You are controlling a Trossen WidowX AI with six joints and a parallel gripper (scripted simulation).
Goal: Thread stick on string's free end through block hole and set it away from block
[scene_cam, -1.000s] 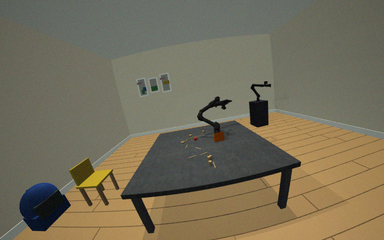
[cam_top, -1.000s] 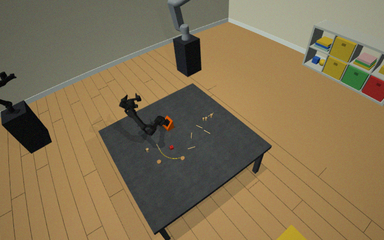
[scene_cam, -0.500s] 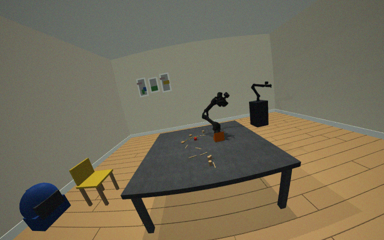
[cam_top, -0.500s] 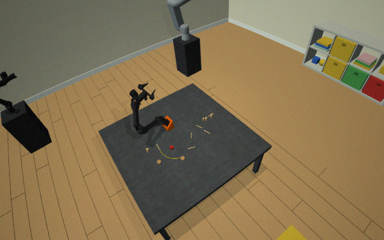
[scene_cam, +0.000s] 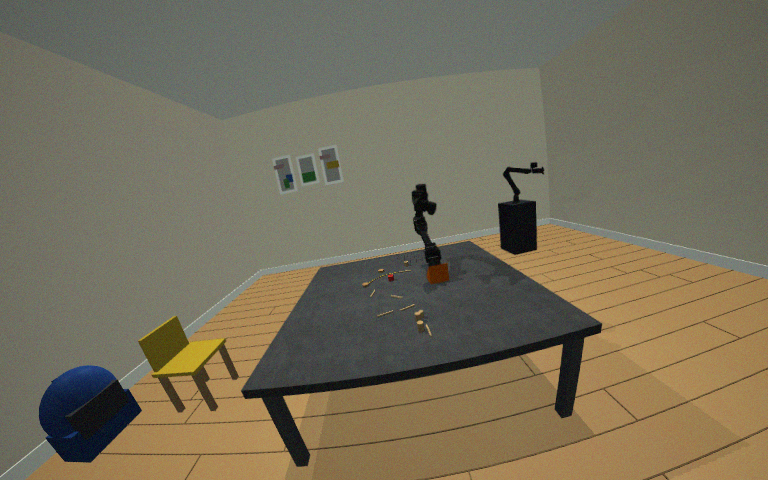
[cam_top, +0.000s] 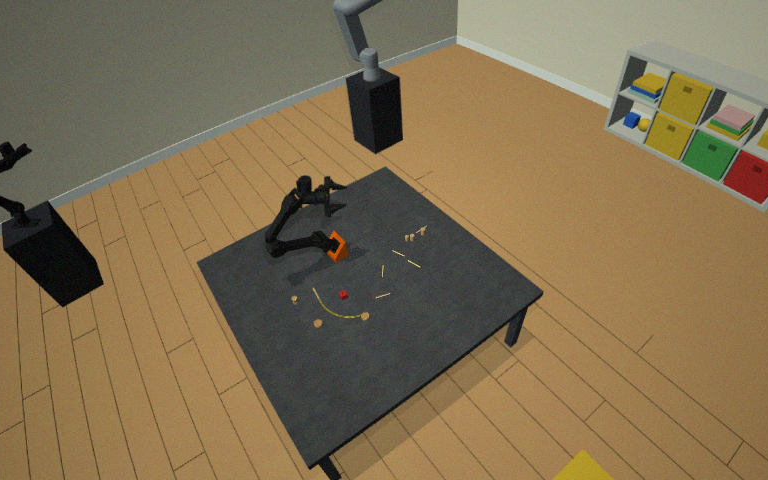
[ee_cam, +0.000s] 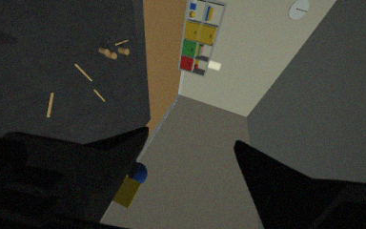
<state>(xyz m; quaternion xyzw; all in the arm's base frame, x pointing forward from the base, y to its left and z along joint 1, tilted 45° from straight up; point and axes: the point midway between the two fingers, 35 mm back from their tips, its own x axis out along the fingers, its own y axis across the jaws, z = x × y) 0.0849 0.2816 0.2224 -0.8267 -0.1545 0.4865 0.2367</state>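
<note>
The red block is 160 mm ahead of my gripper tip, 210 mm to the right of it and 400 mm below it. The rest, counted from my gripper tip: round wooden button (330 mm ahead, 200 mm to the right, 410 mm below); then thin wooden stick (70 mm ahead, 300 mm to the right, 410 mm below).
</note>
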